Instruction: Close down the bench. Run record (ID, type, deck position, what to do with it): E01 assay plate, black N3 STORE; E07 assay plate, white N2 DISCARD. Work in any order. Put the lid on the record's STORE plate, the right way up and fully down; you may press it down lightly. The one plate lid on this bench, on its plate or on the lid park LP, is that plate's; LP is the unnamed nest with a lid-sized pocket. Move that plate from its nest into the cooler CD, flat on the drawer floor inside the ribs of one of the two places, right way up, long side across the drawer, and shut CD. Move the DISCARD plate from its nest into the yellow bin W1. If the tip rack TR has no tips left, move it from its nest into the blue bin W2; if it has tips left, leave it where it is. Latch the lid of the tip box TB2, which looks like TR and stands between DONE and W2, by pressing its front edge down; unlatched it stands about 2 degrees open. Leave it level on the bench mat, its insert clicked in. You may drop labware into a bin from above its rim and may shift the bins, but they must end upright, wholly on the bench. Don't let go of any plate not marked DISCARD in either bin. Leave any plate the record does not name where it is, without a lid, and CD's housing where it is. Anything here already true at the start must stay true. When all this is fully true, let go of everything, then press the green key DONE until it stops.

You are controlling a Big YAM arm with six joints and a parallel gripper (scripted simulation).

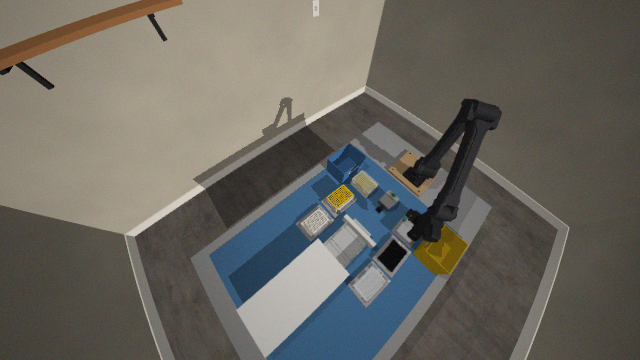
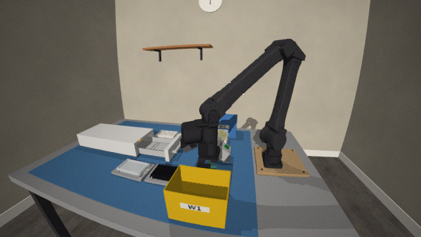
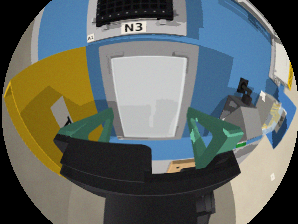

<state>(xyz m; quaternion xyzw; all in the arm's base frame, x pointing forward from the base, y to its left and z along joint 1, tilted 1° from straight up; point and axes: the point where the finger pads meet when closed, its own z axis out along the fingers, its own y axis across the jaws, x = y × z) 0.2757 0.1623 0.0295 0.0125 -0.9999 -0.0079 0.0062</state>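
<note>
The grey plate lid lies 2 cm below my hand. Also, from my hand: grey lid park nest: 3 cm below; black plate: 17 cm ahead, 2 cm to the left, 2 cm below; yellow bin W1: 16 cm to the left.
</note>
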